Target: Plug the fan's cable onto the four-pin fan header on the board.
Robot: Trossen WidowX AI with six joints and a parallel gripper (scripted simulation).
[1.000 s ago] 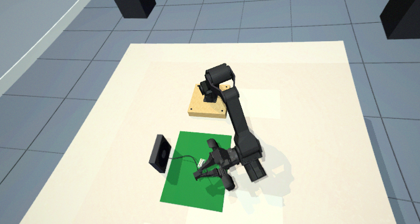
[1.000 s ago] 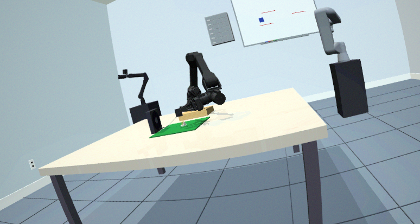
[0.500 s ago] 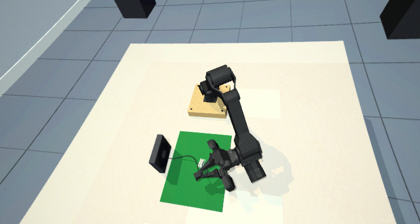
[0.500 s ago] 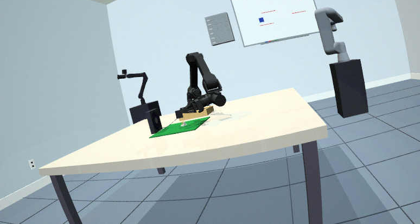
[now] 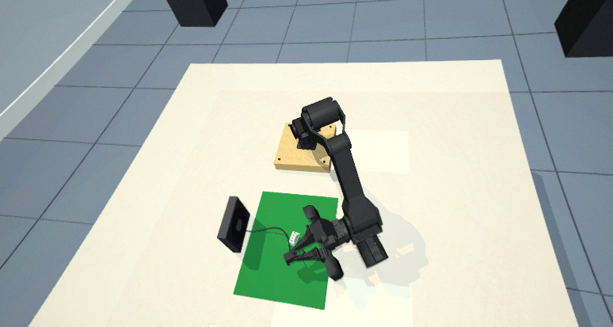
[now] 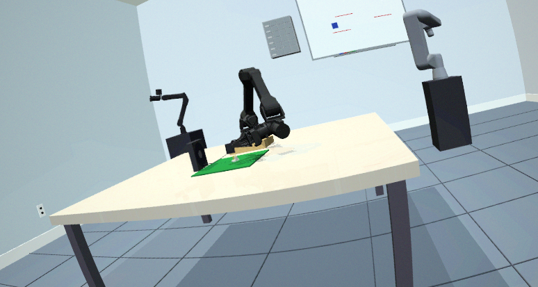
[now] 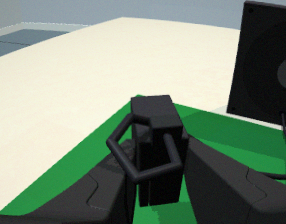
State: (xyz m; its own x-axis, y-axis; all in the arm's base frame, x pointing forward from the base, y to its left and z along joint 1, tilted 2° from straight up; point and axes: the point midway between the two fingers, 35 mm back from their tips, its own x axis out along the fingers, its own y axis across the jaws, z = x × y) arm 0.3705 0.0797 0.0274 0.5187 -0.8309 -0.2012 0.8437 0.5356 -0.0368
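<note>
The white four-pin fan header is 60 mm behind my gripper tip, 30 mm to the right of it and 70 mm below it. The rest, counted from my gripper tip: green board (50 mm behind, 40 mm to the right, 90 mm below); black plug (10 mm below); black fan (60 mm behind, 180 mm to the right, 10 mm below).
</note>
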